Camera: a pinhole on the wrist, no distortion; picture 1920 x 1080 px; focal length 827.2 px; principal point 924.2 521.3 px. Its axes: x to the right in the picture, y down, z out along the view. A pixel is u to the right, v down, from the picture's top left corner.
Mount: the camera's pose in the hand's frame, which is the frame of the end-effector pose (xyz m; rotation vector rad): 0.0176 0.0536 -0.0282 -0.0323 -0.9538 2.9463
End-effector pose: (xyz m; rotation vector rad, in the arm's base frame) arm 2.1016 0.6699 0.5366 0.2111 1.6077 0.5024
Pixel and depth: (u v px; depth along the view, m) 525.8 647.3 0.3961
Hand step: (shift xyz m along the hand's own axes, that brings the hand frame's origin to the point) 0.1927 -0.2364 0.2585
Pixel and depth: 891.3 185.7 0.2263
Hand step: 0.0223 -0.0050 0.2090
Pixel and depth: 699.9 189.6 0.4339
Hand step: 0.1268 -0.0652 0.4260
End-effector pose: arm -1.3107 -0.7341 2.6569 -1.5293 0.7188 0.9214
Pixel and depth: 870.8 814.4 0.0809
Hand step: 0.0191 -0.0172 0.0206
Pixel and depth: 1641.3 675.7 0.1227
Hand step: -0.0936 -0.0316 0.0571
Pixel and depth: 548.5 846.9 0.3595
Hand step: 0.1635 -0.2793 0.1811
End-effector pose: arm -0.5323 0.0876 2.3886 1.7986 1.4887 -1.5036
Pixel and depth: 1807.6 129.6 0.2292
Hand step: -0.2307 0.0193 0.2196
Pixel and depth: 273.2 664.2 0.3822
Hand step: 0.3028 -0.2382 0.2446
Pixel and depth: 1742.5 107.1 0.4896
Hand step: -0.4738 -0.0108 0.5092
